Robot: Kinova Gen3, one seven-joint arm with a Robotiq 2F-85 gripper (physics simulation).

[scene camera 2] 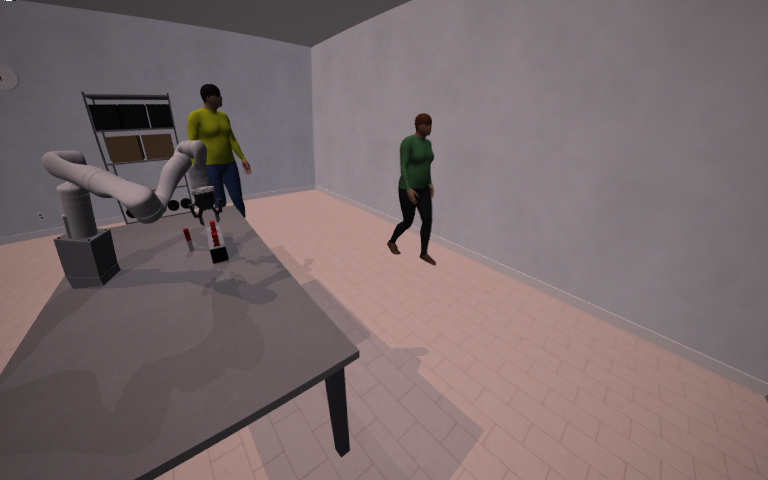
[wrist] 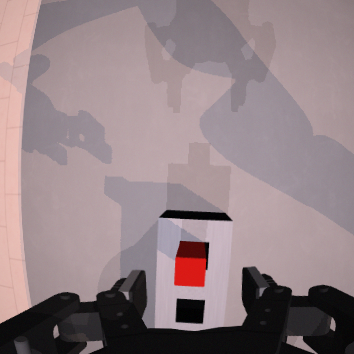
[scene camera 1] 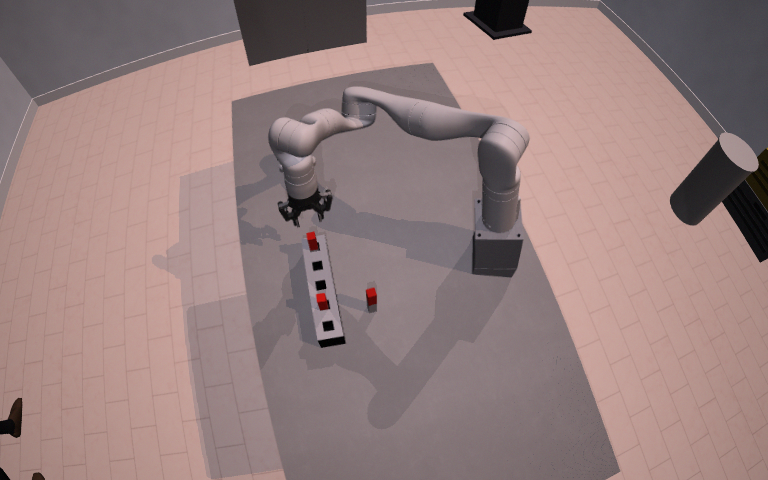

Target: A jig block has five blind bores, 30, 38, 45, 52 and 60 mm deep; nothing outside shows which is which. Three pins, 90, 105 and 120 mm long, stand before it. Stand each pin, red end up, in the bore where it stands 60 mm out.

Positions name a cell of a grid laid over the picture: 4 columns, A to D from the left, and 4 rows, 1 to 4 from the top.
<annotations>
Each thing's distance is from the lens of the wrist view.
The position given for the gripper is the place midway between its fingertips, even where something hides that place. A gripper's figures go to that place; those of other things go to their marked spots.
gripper (wrist: C4): 0.17 m
jig block (wrist: C4): 0.34 m
pin (wrist: C3): 0.22 m
The marked spots on the jig block and the pin are 0.13 m apart.
</annotations>
